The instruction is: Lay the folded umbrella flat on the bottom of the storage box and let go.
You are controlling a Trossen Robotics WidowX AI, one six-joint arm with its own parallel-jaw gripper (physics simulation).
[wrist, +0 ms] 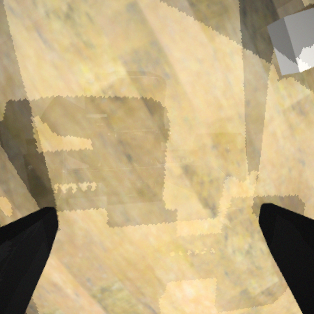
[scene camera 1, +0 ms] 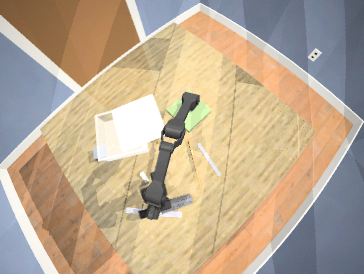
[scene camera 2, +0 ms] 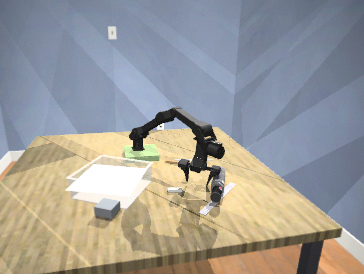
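Pixels of known places: gripper, between the fingertips: (wrist: 159,215) (scene camera 2: 196,184); arm's base, origin of its link: (scene camera 1: 191,104) (scene camera 2: 138,148).
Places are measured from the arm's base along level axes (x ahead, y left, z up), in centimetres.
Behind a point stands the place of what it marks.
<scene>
The folded umbrella (scene camera 1: 181,202) {x 44.3, y 29.7, z 1.8 cm} (scene camera 2: 218,184) {x 57.4, y 22.2, z 2.0 cm}, a dark grey cylinder, lies over or beside a pale strip on the table, outside the box. My gripper (scene camera 1: 152,213) (scene camera 2: 198,184) {x 46.0, y 17.3, z -2.8 cm} (wrist: 159,215) {x 46.0, y 17.3, z -2.8 cm} is open and empty, low above the table. In scene camera 2, one finger is close beside the umbrella, which is not between the fingers; whether they touch I cannot tell. The umbrella does not show in the wrist view. The storage box (scene camera 1: 98,136) {x 48.0, y -26.8, z 5.3 cm} (scene camera 2: 146,173) {x 41.3, y -4.8, z 3.8 cm} has clear walls and stands left of the arm, with a white panel (scene camera 1: 137,122) {x 27.6, y -18.9, z -2.9 cm} (scene camera 2: 107,179) {x 28.4, y -20.5, z -2.9 cm} in or over it.
The pale strip (scene camera 1: 173,215) {x 52.8, y 31.0, z -3.1 cm} (scene camera 2: 229,191) {x 55.8, y 28.3, z -3.3 cm} lies beneath the gripper area. A small white block (scene camera 1: 144,177) {x 48.0, y 6.5, z -2.1 cm} (scene camera 2: 175,190) {x 48.9, y 6.0, z -2.5 cm} (wrist: 295,45) {x 48.6, y 8.9, z -2.1 cm} lies between box and gripper. A grey block (scene camera 1: 100,153) {x 55.0, y -21.7, z 0.3 cm} (scene camera 2: 107,209) {x 59.0, y -23.6, z 0.2 cm} is beside the box. Another white strip (scene camera 1: 209,160) {x 18.6, y 27.6, z -3.1 cm} and a thin orange stick (scene camera 1: 193,157) {x 22.9, y 19.9, z -2.1 cm} lie near the arm.
</scene>
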